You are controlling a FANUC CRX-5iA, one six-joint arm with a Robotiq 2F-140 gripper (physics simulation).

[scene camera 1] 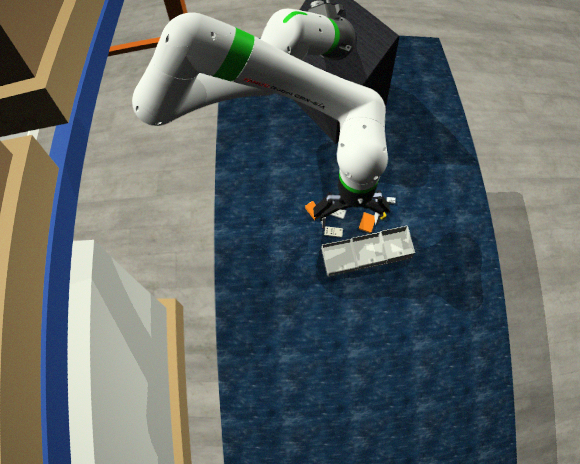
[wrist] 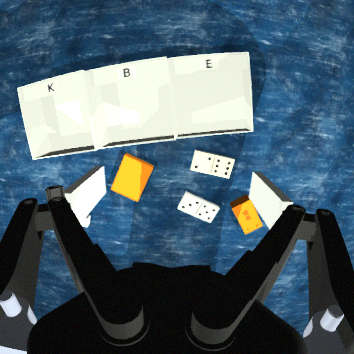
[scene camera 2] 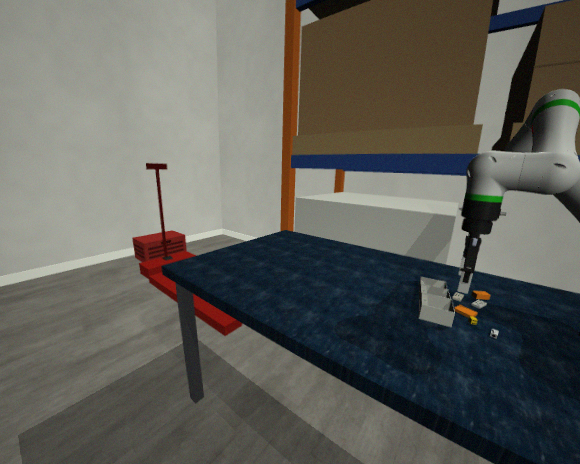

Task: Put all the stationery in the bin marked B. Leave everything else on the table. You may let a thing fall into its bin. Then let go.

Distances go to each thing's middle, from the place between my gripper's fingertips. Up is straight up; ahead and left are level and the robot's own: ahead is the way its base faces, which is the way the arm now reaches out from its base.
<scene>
The white three-part bin tray (scene camera 1: 388, 246) lies 8 cm ahead of my hand, 4 cm to the left of it and 5 cm below it. Round my hand: flat orange block (wrist: 133, 172) 1 cm behind, 6 cm to the left, 7 cm below.
</scene>
